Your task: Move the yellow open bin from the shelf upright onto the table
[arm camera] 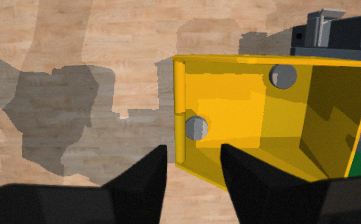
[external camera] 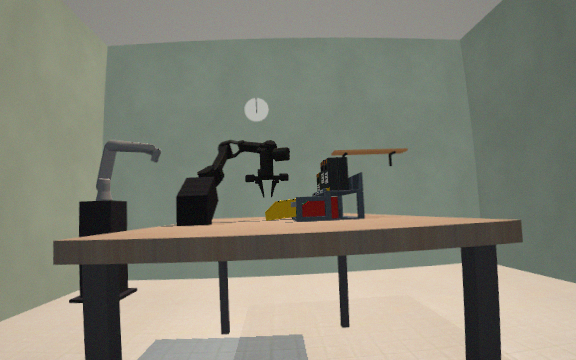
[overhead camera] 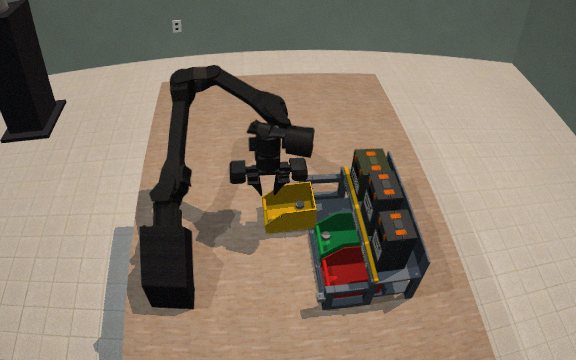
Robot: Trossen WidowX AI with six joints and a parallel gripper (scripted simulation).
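Right now my hand is 60 mm short of the yellow bin and 90 mm above it. The rest, counted from my hand: red bin (190 mm ahead, 220 mm to the right, 90 mm below); then yellow rail (220 mm ahead, 110 mm to the right, 30 mm below); then green bin (190 mm ahead, 110 mm to the right, 90 mm below).
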